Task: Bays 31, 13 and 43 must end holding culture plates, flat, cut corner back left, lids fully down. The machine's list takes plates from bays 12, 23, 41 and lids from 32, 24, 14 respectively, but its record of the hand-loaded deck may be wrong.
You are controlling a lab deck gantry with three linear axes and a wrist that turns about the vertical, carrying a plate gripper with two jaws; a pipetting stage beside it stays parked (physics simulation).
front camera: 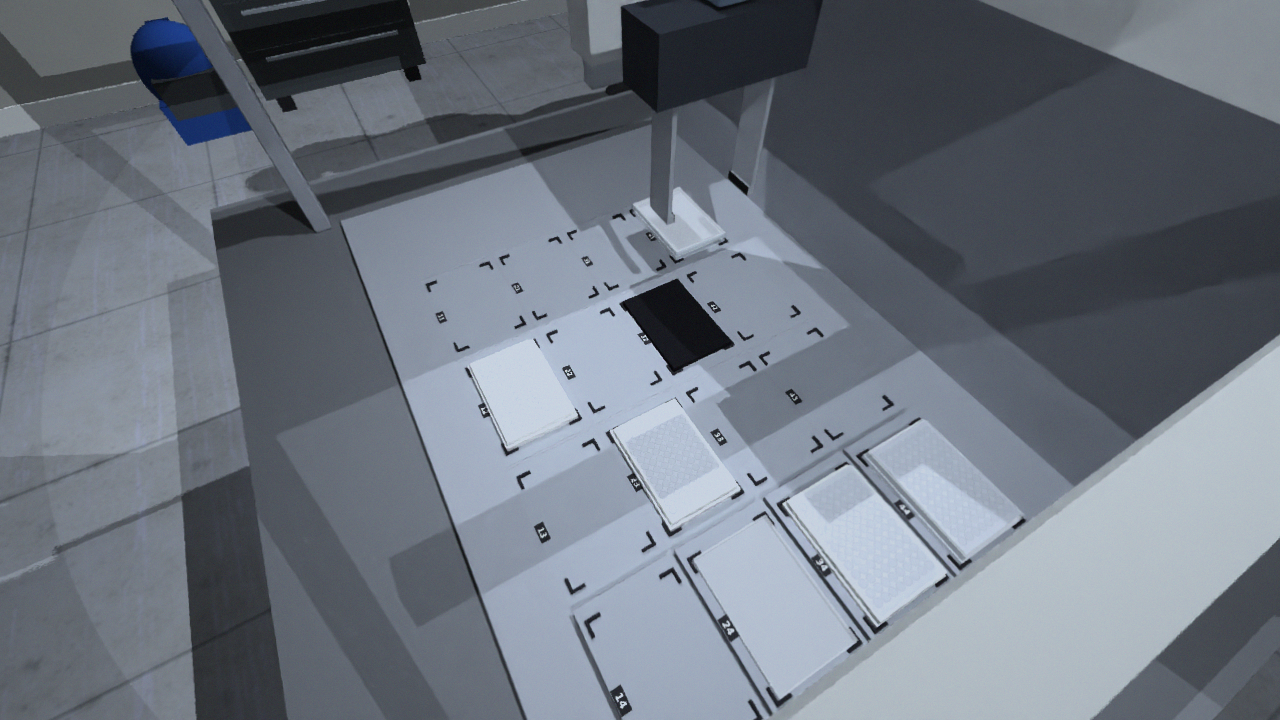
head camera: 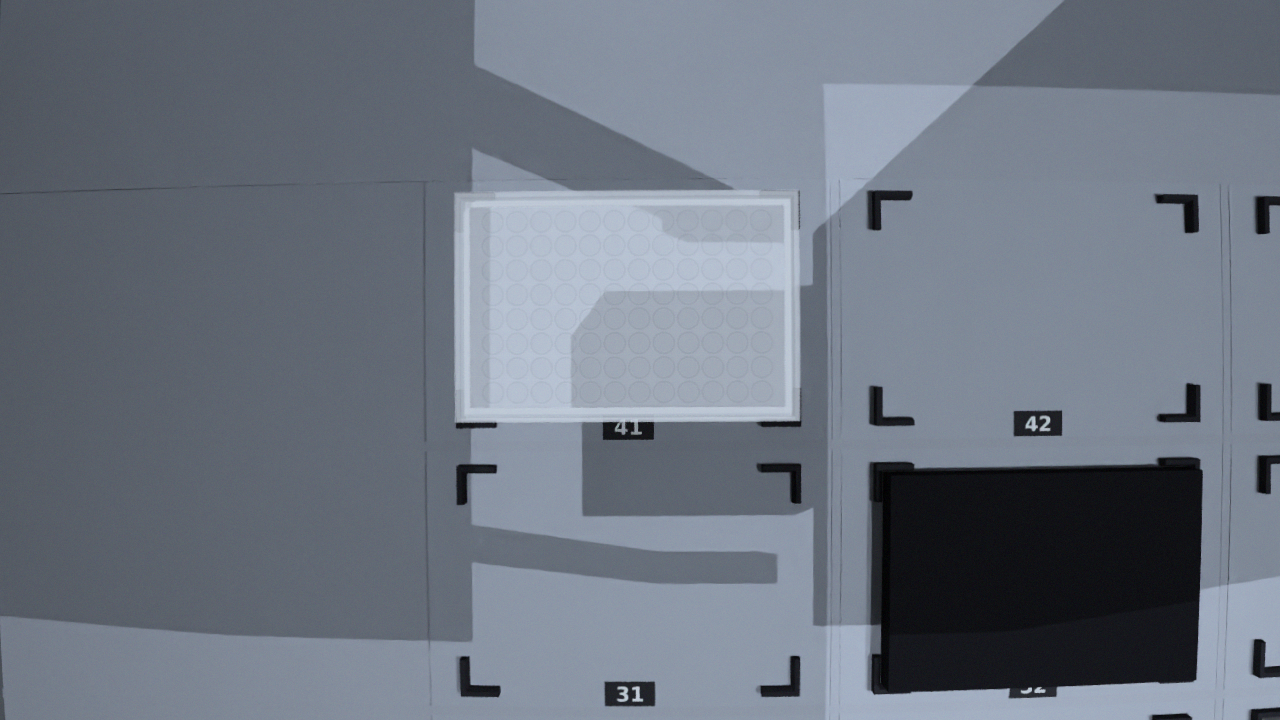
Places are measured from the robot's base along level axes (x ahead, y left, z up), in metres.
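Where they show: gripper, fingertip midpoint: [front camera: 702, 199]; robot's base, origin of the base link: [front camera: 428, 286].
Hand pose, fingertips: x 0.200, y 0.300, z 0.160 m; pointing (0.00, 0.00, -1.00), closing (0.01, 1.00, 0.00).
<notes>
Things, the pixels of their top centre, and the offset from my fingertips. "spot": a spot on its surface instead.
- pale plate, middle of its top: [head camera: 626, 305] [front camera: 677, 217] dx -0.136, dy +0.064, dz -0.143 m
- bay 12, surface spot: [front camera: 523, 394] spot: dx +0.040, dy -0.257, dz -0.145 m
- bay 23, surface spot: [front camera: 675, 461] spot: dx +0.198, dy -0.151, dz -0.145 m
- black opaque slab, middle of its top: [head camera: 1049, 581] [front camera: 675, 320] dx +0.028, dy -0.043, dz -0.152 m
- plain pale piece, middle of its top: [front camera: 772, 597] dx +0.356, dy -0.150, dz -0.137 m
- bay 34, surface spot: [front camera: 868, 541] spot: dx +0.363, dy -0.043, dz -0.131 m
- bay 44, surface spot: [front camera: 948, 488] spot: dx +0.363, dy +0.063, dz -0.131 m
My gripper [front camera: 704, 204] is open, its jaws above and wider than the plate at bay 41; it does not show in the head view. That pale plate [front camera: 696, 234] [head camera: 537, 308] lies level, with faint wells and a translucent rim; I cannot tell its cut corner. White plates lie at bay 12 [front camera: 523, 394] and bay 23 [front camera: 675, 461], the latter with wells showing. A black opaque slab [front camera: 677, 324] [head camera: 1042, 573] lies on bay 32. A plain pale piece [front camera: 774, 608] lies on bay 24. Bays 31 [head camera: 629, 617], 13 [front camera: 572, 514], 43 [front camera: 805, 411] and 14 [front camera: 671, 644] show bare surface.
Plates with wells stand at bay 34 [front camera: 868, 541] and bay 44 [front camera: 948, 488], beside bay 24. Black corner brackets mark the bays. A grey post [front camera: 259, 116] rises at the deck's far left edge, and a pale beam [front camera: 1074, 501] crosses the near right.
</notes>
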